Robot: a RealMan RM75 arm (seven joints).
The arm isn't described. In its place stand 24 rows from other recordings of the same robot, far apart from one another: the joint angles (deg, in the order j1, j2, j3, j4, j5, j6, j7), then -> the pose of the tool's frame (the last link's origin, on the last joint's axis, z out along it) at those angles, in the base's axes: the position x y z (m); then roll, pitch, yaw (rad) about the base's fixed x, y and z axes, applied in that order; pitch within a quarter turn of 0, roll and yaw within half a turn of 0.
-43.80, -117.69, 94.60, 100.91, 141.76, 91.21, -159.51 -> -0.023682 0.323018 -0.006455 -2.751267 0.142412 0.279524
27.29, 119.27, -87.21, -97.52, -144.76, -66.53, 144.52 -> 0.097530 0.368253 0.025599 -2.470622 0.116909 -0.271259
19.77, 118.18, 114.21, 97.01, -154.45, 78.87, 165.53 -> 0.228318 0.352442 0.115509 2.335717 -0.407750 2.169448
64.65, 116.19, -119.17, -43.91, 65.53, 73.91, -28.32 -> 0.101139 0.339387 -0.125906 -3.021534 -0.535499 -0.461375
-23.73, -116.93, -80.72, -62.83, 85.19, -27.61, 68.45 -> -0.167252 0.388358 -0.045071 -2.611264 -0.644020 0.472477
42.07, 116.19, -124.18, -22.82, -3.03, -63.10, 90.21 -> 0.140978 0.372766 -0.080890 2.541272 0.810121 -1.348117
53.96, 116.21, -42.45, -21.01, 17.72, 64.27, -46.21 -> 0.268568 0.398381 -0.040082 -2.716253 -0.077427 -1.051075
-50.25, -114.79, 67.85, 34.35, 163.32, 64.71, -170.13 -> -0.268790 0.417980 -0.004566 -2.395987 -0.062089 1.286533
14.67, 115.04, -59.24, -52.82, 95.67, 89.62, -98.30 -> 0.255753 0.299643 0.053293 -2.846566 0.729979 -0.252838
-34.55, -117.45, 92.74, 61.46, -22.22, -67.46, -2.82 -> -0.239253 0.373020 -0.037747 -2.401749 -0.060386 1.164978
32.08, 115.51, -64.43, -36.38, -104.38, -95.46, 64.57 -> 0.227003 0.306462 -0.025763 3.104408 0.414434 -0.009796
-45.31, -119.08, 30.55, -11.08, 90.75, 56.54, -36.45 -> -0.241122 0.349532 -0.118191 -2.684355 -0.638810 0.406923
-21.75, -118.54, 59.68, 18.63, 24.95, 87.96, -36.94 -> -0.288157 0.326738 0.079986 -1.241777 -0.948558 -0.843555
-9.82, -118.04, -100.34, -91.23, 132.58, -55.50, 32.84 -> -0.219701 0.346692 0.055939 -2.449226 -0.454331 0.668023
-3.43, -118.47, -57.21, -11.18, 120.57, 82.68, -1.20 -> -0.418473 0.189101 0.054267 -1.074916 -0.677287 -0.134245
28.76, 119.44, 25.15, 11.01, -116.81, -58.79, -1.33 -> 0.308155 0.335416 -0.062581 -1.943844 0.565160 -0.054092
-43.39, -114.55, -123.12, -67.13, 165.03, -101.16, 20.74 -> -0.229102 0.376288 0.081716 -2.495500 0.072335 1.274272
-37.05, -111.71, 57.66, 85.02, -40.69, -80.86, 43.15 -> -0.153277 0.413526 0.136491 -2.428019 -0.206956 0.476937
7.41, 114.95, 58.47, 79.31, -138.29, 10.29, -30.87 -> 0.188428 0.309461 -0.078358 -2.378534 0.381349 -0.287319
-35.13, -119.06, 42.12, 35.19, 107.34, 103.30, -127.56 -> -0.204632 0.320896 -0.000214 2.542347 -0.355541 1.257352
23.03, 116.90, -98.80, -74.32, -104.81, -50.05, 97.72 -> 0.134266 0.343849 -0.057345 -2.727678 0.216609 0.053191
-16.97, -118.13, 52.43, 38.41, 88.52, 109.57, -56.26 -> -0.252898 0.249202 0.021776 -2.849174 -0.853896 -0.098405
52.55, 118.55, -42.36, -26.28, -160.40, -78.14, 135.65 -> 0.250040 0.369539 -0.049003 -2.887793 -0.164127 -1.113046
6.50, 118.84, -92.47, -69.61, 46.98, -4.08, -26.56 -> 0.283227 0.368355 0.054693 -1.770501 0.814762 -0.308629
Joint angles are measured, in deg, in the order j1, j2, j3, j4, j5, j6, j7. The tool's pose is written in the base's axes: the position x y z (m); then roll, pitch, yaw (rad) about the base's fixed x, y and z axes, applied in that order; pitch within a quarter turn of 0, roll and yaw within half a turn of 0. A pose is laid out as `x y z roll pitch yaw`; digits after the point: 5 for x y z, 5 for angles.
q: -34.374 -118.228 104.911 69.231 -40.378 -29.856 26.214
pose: -0.10910 0.40408 -0.06704 -2.45698 -0.29538 0.29740
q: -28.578 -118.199 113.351 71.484 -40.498 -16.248 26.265
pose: -0.10773 0.38194 -0.07958 -2.39655 -0.38652 0.17973
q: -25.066 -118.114 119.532 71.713 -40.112 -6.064 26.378
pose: -0.10824 0.36391 -0.08929 -2.34945 -0.44182 0.09353
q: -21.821 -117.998 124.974 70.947 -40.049 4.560 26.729
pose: -0.11187 0.34683 -0.09522 -2.28693 -0.50138 0.01204
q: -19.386 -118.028 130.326 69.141 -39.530 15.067 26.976
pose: -0.11547 0.32890 -0.10168 -2.22302 -0.54694 -0.07595
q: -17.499 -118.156 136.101 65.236 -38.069 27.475 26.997
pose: -0.12313 0.30868 -0.10837 -2.14312 -0.57570 -0.18957
